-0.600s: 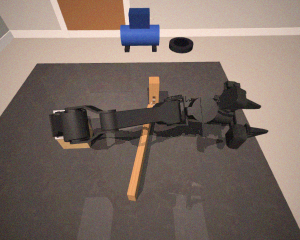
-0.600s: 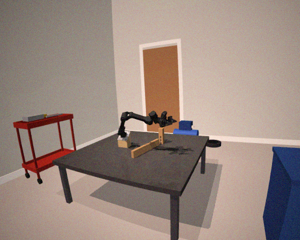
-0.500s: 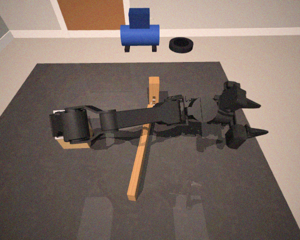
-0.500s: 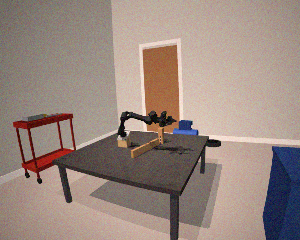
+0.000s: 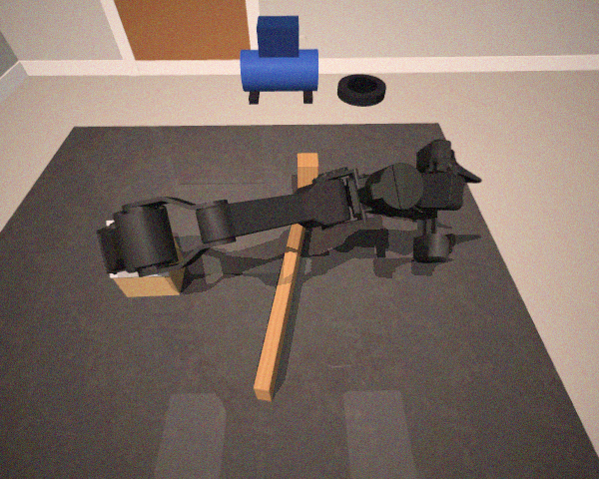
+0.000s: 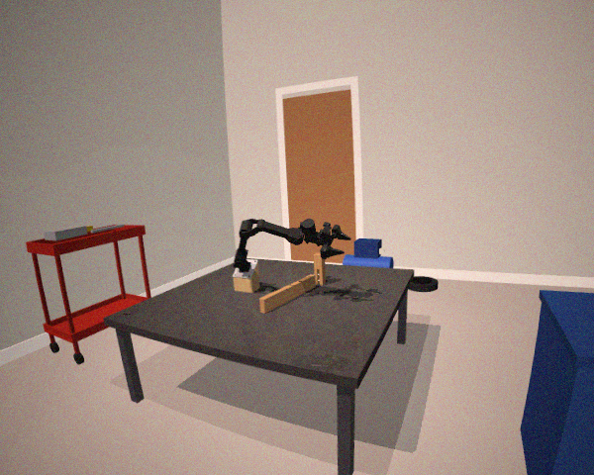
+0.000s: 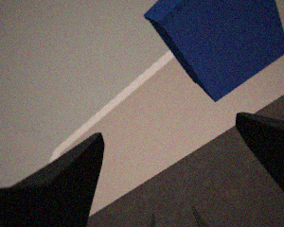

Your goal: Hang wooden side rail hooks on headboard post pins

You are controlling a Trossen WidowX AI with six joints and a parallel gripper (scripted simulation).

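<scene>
Right now the headboard post is 31 cm to the left of my gripper tip, 23 cm behind it and 22 cm below it.
</scene>
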